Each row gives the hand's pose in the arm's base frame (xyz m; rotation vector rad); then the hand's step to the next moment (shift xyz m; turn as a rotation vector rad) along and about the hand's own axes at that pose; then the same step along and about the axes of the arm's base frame.
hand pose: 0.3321 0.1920 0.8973 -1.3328 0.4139 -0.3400
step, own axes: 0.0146 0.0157 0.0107 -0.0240 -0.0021 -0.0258
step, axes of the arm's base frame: 0.0180 0.0056 -0.0148 -0.0334 -0.0114 -0.0004
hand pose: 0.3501 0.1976 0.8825 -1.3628 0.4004 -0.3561
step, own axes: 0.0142 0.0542 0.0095 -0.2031 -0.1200 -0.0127
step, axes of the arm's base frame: 0.0178 0.0109 -0.0529 -0.1865 0.0635 0.1303
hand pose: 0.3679 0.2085 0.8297 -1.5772 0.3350 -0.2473
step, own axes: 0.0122 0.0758 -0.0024 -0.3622 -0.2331 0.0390
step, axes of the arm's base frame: 0.0060 -0.0078 -0.0762 -0.3093 0.1711 0.2492
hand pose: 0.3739 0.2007 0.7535 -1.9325 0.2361 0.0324
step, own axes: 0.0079 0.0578 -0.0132 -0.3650 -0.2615 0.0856
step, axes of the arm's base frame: -0.0039 -0.0335 -0.0494 -0.3027 0.2245 0.2586
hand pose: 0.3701 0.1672 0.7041 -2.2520 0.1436 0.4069
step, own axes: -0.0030 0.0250 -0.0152 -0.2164 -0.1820 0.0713
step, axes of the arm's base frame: -0.0050 -0.0279 -0.0077 -0.1781 0.1663 0.1602
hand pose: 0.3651 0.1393 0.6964 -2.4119 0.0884 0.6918
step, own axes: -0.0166 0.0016 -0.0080 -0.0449 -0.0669 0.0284
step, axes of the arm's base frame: -0.0110 -0.0076 0.0128 -0.0367 0.0659 0.0401
